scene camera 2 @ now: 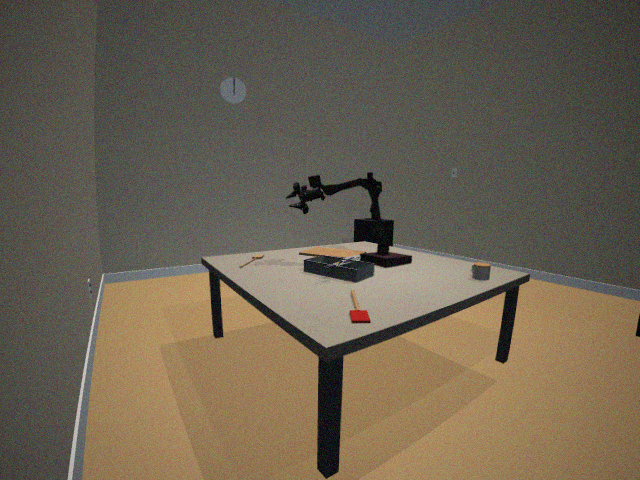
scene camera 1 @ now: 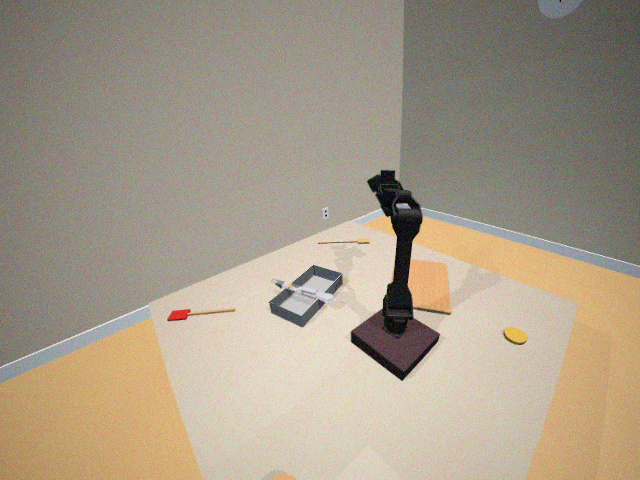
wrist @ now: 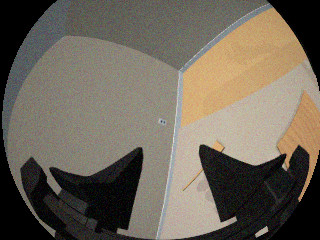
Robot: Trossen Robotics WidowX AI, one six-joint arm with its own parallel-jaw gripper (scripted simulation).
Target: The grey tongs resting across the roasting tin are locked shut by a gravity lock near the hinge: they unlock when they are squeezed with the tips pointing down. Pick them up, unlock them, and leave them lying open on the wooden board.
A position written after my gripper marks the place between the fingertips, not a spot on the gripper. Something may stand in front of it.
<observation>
In view: my gripper (wrist: 171, 150), a wooden board (scene camera 1: 427, 281) and a roasting tin (scene camera 1: 289, 305).
The roasting tin shows as well in scene camera 2 (scene camera 2: 355, 272).
</observation>
